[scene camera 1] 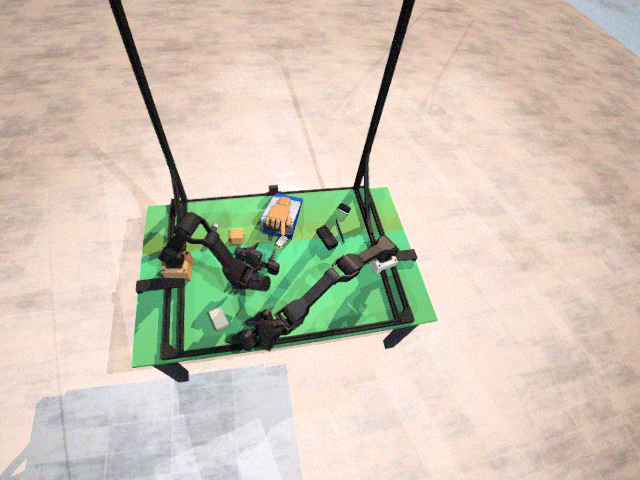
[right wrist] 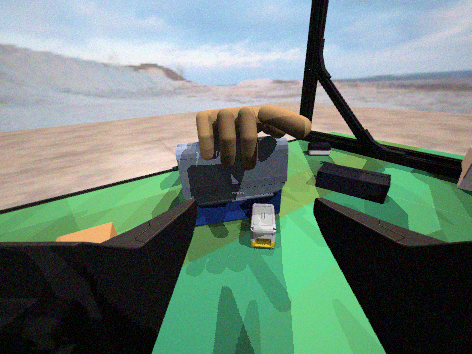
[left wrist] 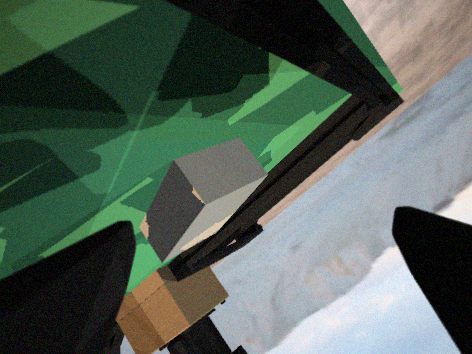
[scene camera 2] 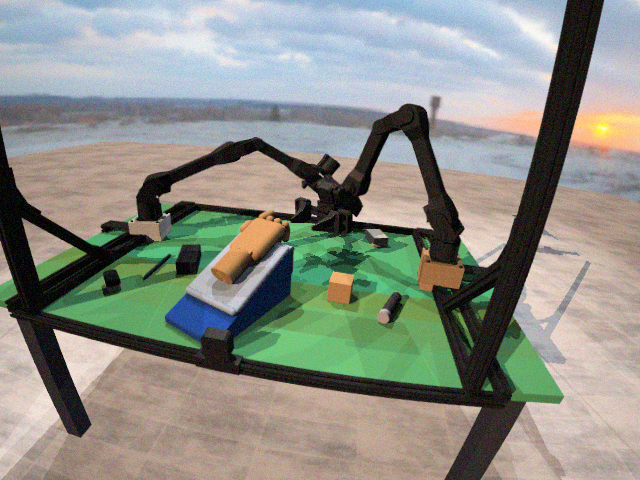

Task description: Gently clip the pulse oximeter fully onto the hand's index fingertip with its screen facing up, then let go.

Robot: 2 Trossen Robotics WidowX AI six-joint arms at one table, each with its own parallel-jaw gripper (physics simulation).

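Seen in the pictures: left gripper, between the fingertips: (scene camera 1: 239, 330) (left wrist: 264, 227); right gripper, between the fingertips: (scene camera 1: 266, 246) (right wrist: 255, 205) (scene camera 2: 301, 224); left arm's base, origin of its link: (scene camera 1: 383, 255) (scene camera 2: 149, 217); right arm's base, origin of its link: (scene camera 1: 175, 261) (left wrist: 187, 327) (scene camera 2: 442, 257).
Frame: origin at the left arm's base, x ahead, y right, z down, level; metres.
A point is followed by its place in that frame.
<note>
The small white pulse oximeter (scene camera 1: 281, 241) @(y 0.233, x 0.391, z 0.029 m) (right wrist: 263, 225) @(y 0.224, x 0.404, z 0.027 m) with a yellow lower part lies on the green table, in front of the blue-and-grey wedge (scene camera 2: 268, 289) @(y 0.389, x 0.406, z 0.004 m). The orange hand (scene camera 1: 280, 209) @(y 0.323, x 0.365, z -0.083 m) (scene camera 2: 253, 240) @(y 0.336, x 0.370, z -0.080 m) rests on the wedge. In the right wrist view its index finger (right wrist: 285, 120) sticks out to the right, above and beyond the oximeter; the other fingers curl down. My right gripper (scene camera 1: 264, 250) @(y 0.178, x 0.474, z -0.061 m) (right wrist: 255, 205) @(y 0.178, x 0.474, z -0.061 m) is open and empty, pointing toward the oximeter and apart from it. My left gripper (scene camera 1: 253, 330) (left wrist: 264, 227) @(y -0.102, x 0.675, z -0.002 m) is open and empty near the table's lower edge in scene camera 1.
An orange cube (scene camera 1: 236, 236) @(y 0.311, x 0.573, z 0.009 m) (scene camera 2: 340, 287) @(y 0.350, x 0.561, z 0.019 m) and a cylinder (scene camera 2: 389, 307) @(y 0.405, x 0.661, z 0.033 m) lie on one side of the wedge. A black box (scene camera 1: 327, 237) @(y 0.182, x 0.188, z 0.025 m) (scene camera 2: 188, 259) @(y 0.229, x 0.193, z 0.025 m) and a thin pen (scene camera 2: 156, 266) @(y 0.225, x 0.104, z 0.052 m) lie on the other. A pale block (scene camera 1: 218, 319) @(y -0.023, x 0.738, z 0.028 m) (left wrist: 220, 170) @(y -0.055, x 0.727, z 0.043 m) is near my left gripper. The arms overlap in scene camera 2.
</note>
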